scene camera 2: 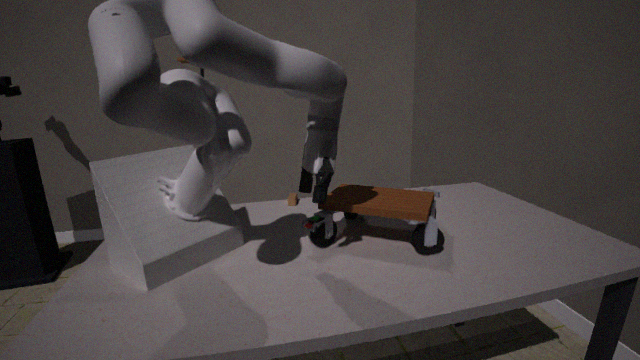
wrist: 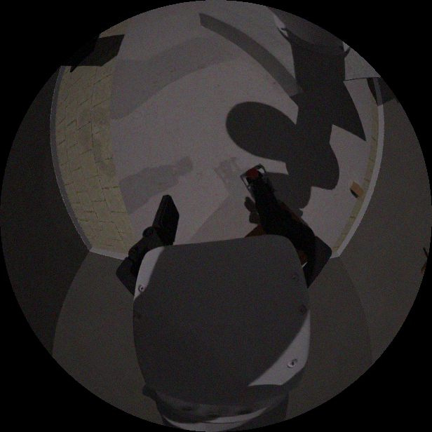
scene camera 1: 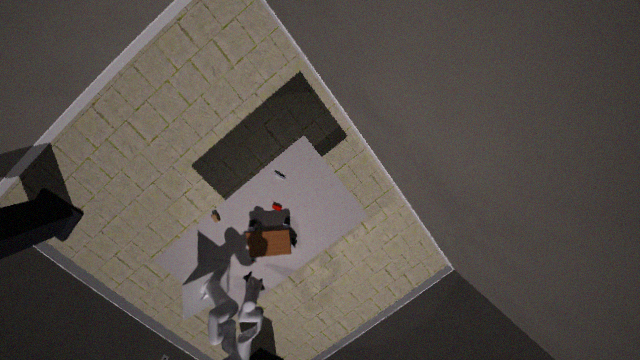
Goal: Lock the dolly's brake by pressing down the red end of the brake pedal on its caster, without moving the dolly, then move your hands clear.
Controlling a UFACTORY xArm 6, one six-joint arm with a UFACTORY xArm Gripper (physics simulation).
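Pixels of known places: gripper, fingertip midpoint: (scene camera 2: 311, 197) (scene camera 1: 255, 276); arm's base, link origin: (scene camera 2: 187, 200) (scene camera 1: 210, 285).
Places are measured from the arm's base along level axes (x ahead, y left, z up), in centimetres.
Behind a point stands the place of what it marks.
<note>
The dolly, with its orange-brown deck (scene camera 1: 277, 242) {x 57.2, y -14.6, z -2.8 cm} (scene camera 2: 385, 200) {x 52.5, y -14.4, z -2.8 cm}, stands upright on its wheels on the table (scene camera 2: 280, 320) {x 15.5, y -37.3, z -15.3 cm}. The brake pedal's red end (scene camera 2: 308, 225) {x 29.9, y -12.8, z -7.1 cm} (wrist: 252, 172) sticks out beside the near-left caster wheel (scene camera 2: 323, 236) {x 34.4, y -12.1, z -11.5 cm}. In scene camera 2 the red end sits lower than the green part (scene camera 2: 316, 219) {x 32.5, y -12.1, z -6.1 cm} beside it. My gripper (scene camera 1: 254, 281) {x 29.0, y -18.7, z 2.6 cm} (scene camera 2: 313, 192) {x 29.0, y -18.7, z 2.6 cm} (wrist: 213, 198) is open and empty, pointing down above the pedal at the deck's left end. In the wrist view the right finger's tip lies right beside the red end and covers part of the pedal and caster.
A small brown block (scene camera 1: 215, 216) {x 39.0, y 30.3, z -12.5 cm} (scene camera 2: 292, 199) {x 36.7, y 26.8, z -12.8 cm} (wrist: 356, 189) lies near a table edge. A red block (scene camera 1: 277, 206) {x 74.3, y 1.5, z -13.4 cm} and a small dark-and-light item (scene camera 1: 280, 174) {x 93.8, y 15.2, z -13.4 cm} lie beyond the dolly in scene camera 1. The arm stands on a slanted grey base (scene camera 2: 190, 250) {x -0.6, y -10.2, z -9.9 cm}.
</note>
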